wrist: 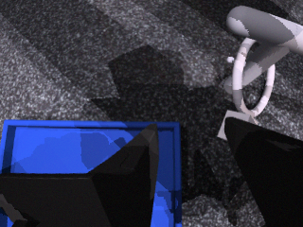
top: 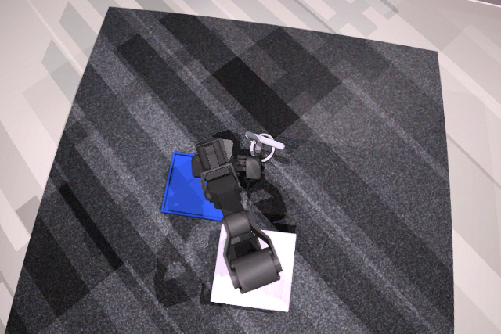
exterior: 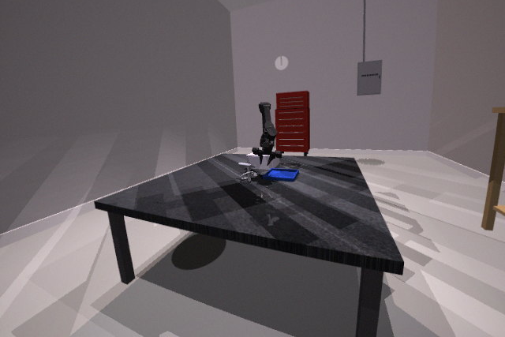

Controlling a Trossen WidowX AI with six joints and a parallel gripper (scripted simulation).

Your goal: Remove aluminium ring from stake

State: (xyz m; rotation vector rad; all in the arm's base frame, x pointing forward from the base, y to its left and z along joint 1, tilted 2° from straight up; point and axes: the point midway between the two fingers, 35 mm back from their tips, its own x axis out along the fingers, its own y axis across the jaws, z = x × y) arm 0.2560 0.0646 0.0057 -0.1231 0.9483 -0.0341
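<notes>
Right now my gripper tip is 90 mm to the left of the aluminium ring, 60 mm above it and 50 mm short of it. From my gripper tip the other things lie so: blue tray 90 mm to the left, 80 mm below, 70 mm behind.
</notes>
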